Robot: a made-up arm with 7 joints. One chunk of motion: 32 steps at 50 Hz.
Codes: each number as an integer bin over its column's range. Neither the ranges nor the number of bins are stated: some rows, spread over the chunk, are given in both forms.
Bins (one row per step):
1: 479 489 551 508 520 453
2: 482 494 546 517 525 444
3: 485 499 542 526 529 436
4: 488 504 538 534 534 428
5: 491 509 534 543 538 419
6: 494 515 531 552 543 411
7: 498 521 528 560 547 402
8: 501 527 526 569 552 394
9: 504 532 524 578 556 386
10: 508 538 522 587 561 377
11: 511 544 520 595 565 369
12: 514 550 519 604 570 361
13: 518 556 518 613 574 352
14: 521 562 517 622 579 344
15: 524 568 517 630 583 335
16: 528 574 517 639 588 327
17: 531 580 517 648 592 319
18: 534 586 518 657 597 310
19: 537 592 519 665 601 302
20: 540 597 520 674 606 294
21: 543 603 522 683 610 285
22: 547 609 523 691 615 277
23: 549 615 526 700 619 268
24: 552 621 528 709 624 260
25: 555 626 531 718 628 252
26: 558 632 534 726 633 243
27: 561 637 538 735 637 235
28: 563 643 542 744 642 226
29: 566 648 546 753 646 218
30: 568 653 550 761 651 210
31: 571 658 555 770 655 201
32: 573 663 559 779 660 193
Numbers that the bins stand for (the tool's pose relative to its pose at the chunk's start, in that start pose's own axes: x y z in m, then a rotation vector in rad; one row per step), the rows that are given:
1: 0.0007 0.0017 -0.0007 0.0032 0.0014 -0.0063
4: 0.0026 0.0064 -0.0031 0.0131 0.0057 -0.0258
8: 0.0053 0.0135 -0.0052 0.0264 0.0113 -0.0524
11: 0.0074 0.0188 -0.0063 0.0363 0.0153 -0.0719
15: 0.0102 0.0263 -0.0068 0.0496 0.0209 -0.0984
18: 0.0123 0.0318 -0.0067 0.0599 0.0253 -0.1180
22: 0.0150 0.0390 -0.0058 0.0728 0.0308 -0.1437
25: 0.0167 0.0443 -0.0043 0.0831 0.0349 -0.1632
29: 0.0190 0.0511 -0.0016 0.0964 0.0405 -0.1898
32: 0.0205 0.0557 0.0007 0.1063 0.0448 -0.2093
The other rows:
2: 0.0013 0.0033 -0.0016 0.0067 0.0029 -0.0133
3: 0.0020 0.0048 -0.0023 0.0101 0.0042 -0.0196
5: 0.0032 0.0079 -0.0038 0.0165 0.0069 -0.0329
6: 0.0038 0.0098 -0.0043 0.0200 0.0085 -0.0391
7: 0.0047 0.0117 -0.0049 0.0230 0.0097 -0.0461
9: 0.0059 0.0151 -0.0056 0.0299 0.0125 -0.0586
10: 0.0068 0.0169 -0.0059 0.0333 0.0141 -0.0656
12: 0.0080 0.0207 -0.0065 0.0397 0.0169 -0.0781
13: 0.0089 0.0225 -0.0067 0.0432 0.0181 -0.0852
14: 0.0095 0.0244 -0.0068 0.0466 0.0197 -0.0914
16: 0.0110 0.0281 -0.0068 0.0531 0.0225 -0.1047
17: 0.0116 0.0300 -0.0068 0.0565 0.0237 -0.1109
19: 0.0129 0.0337 -0.0065 0.0630 0.0265 -0.1242
20: 0.0135 0.0353 -0.0063 0.0664 0.0280 -0.1305
21: 0.0141 0.0371 -0.0059 0.0698 0.0293 -0.1375
23: 0.0154 0.0408 -0.0052 0.0763 0.0321 -0.1508
24: 0.0160 0.0427 -0.0049 0.0797 0.0336 -0.1570
26: 0.0173 0.0461 -0.0038 0.0862 0.0364 -0.1703
27: 0.0179 0.0477 -0.0031 0.0896 0.0377 -0.1765
28: 0.0183 0.0495 -0.0023 0.0930 0.0392 -0.1835
30: 0.0194 0.0526 -0.0009 0.0995 0.0420 -0.1960
31: 0.0200 0.0542 0.0000 0.1029 0.0433 -0.2031

